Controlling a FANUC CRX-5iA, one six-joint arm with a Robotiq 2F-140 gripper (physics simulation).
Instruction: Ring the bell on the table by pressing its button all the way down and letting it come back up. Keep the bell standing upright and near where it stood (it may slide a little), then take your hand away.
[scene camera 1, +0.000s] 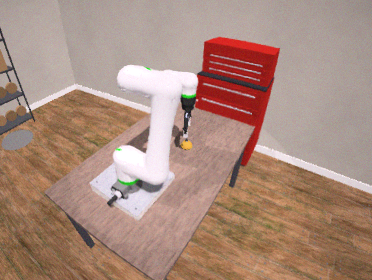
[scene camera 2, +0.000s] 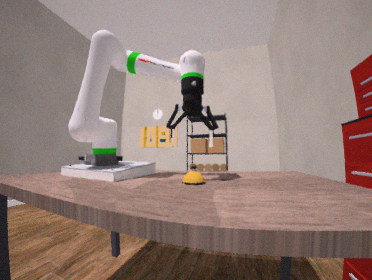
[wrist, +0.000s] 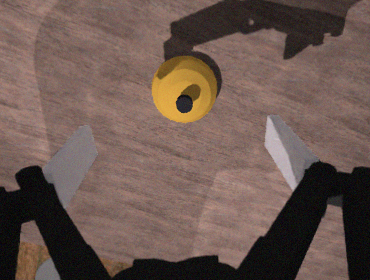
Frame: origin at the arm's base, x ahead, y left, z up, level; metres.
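Where they show: gripper, between the fingertips: (scene camera 1: 186, 131) (scene camera 2: 192, 146) (wrist: 179, 135); arm's base, origin of its link: (scene camera 1: 129, 183) (scene camera 2: 105, 164).
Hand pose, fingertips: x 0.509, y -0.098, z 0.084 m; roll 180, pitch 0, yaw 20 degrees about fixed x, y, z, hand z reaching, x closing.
Each offset is from my fingertips to the centre of the thing. Level surfaces: height alone.
A yellow dome bell {dz -0.107, dx +0.004, dy +0.000 m} (scene camera 1: 186, 145) (scene camera 2: 193, 178) (wrist: 172, 87) stands upright on the wooden table {dz -0.140 m} (scene camera 1: 200, 200) (scene camera 2: 280, 200) (wrist: 135, 200). Its small black button {dz -0.079, dx +0.004, dy +0.000 m} (wrist: 184, 104) is on top of the dome and stands up. My gripper (scene camera 1: 185, 136) (scene camera 2: 192, 143) (wrist: 179, 135) is wide open and empty, pointing down. In scene camera 2 its fingertips hang above the bell, one to each side, with a gap over the button. In the wrist view the bell lies between the two fingers sideways, a little beyond the line of the fingertips.
The arm's white base plate (scene camera 1: 135, 207) (scene camera 2: 135, 170) stands on the table, to the left of the bell in scene camera 2. A red tool cabinet (scene camera 1: 235, 65) (scene camera 2: 357, 150) stands beyond the table. The arm's dark shadow (wrist: 260, 20) falls next to the bell in the wrist view.
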